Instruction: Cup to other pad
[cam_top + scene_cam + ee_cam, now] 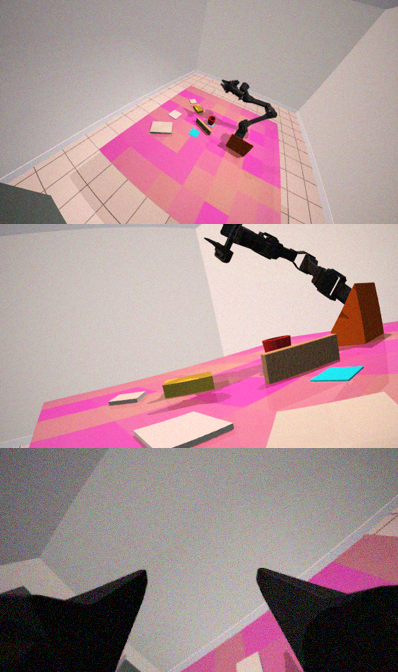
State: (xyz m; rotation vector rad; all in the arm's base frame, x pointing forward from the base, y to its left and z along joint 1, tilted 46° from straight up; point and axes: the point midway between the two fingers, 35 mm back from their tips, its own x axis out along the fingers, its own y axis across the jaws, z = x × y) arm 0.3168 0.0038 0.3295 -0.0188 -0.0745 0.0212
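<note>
The red cup lies 37 cm below my gripper tip, 10 cm to the left of it and 4 cm behind it. Also, from my gripper tip: long wooden block: 39 cm below, 20 cm to the left; cyan pad: 42 cm below, 29 cm to the left, 5 cm ahead; pale blue pad: 42 cm below, 10 cm to the left, 4 cm behind.
</note>
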